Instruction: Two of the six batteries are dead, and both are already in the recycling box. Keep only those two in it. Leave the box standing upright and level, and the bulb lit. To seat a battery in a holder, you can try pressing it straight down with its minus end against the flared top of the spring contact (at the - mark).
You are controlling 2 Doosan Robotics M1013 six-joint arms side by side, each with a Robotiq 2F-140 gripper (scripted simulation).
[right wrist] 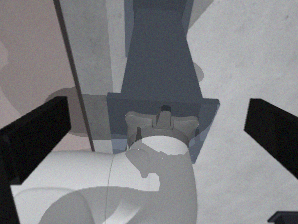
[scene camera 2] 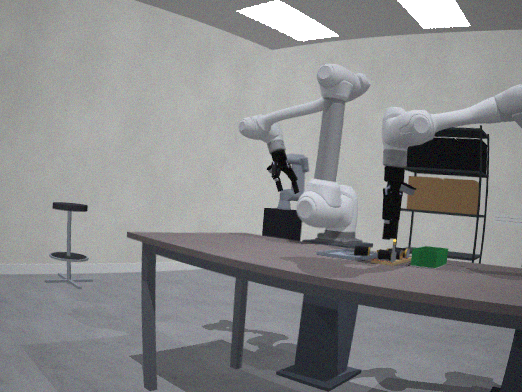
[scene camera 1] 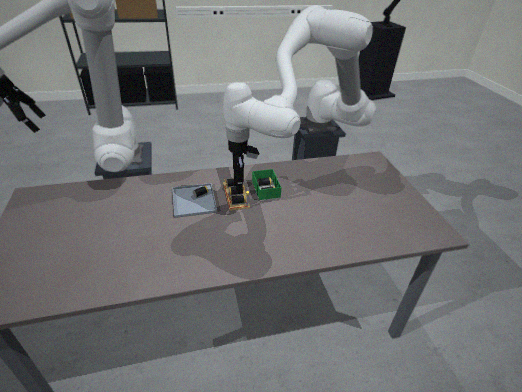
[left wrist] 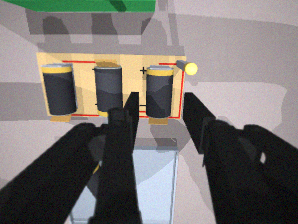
Labels:
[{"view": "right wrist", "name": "my right gripper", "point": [158, 113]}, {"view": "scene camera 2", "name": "my left gripper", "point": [389, 238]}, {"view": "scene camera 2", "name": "green recycling box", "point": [425, 258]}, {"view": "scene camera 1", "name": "pale blue tray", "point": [185, 203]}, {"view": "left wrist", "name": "my left gripper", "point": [161, 105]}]

